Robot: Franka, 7 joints.
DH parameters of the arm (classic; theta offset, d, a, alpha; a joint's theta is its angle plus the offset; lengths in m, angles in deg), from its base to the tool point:
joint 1: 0 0.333 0 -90
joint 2: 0 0 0 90
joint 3: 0 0.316 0.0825 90
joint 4: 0 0 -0.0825 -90
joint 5: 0 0.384 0 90
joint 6: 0 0 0.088 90
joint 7: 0 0.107 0 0
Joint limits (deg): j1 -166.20..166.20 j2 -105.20..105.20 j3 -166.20..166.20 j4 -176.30..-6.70 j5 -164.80..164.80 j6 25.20..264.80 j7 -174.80..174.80
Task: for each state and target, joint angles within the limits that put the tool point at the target. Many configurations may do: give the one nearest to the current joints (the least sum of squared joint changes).
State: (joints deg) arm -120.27 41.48 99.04 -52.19 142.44 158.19 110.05
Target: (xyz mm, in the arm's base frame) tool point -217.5 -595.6 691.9
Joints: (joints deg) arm -164.10 43.77 94.43 -64.16 145.68 190.95 110.05
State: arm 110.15 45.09 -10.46 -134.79 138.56 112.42 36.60
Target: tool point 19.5 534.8 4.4
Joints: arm 102.78 51.66 -17.33 -117.38 141.00 112.30 36.60
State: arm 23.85 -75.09 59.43 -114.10 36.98 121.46 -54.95
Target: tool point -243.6 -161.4 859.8
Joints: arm 53.25 -101.57 7.68 -112.63 33.93 124.51 -54.95
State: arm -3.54 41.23 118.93 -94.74 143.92 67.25 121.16
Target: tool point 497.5 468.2 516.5
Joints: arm -8.89 69.13 85.66 -97.07 150.93 71.25 121.16
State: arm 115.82 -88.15 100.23 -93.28 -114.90 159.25 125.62
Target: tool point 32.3 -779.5 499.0
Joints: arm 134.56 -73.73 87.77 -65.01 -113.62 151.04 125.62
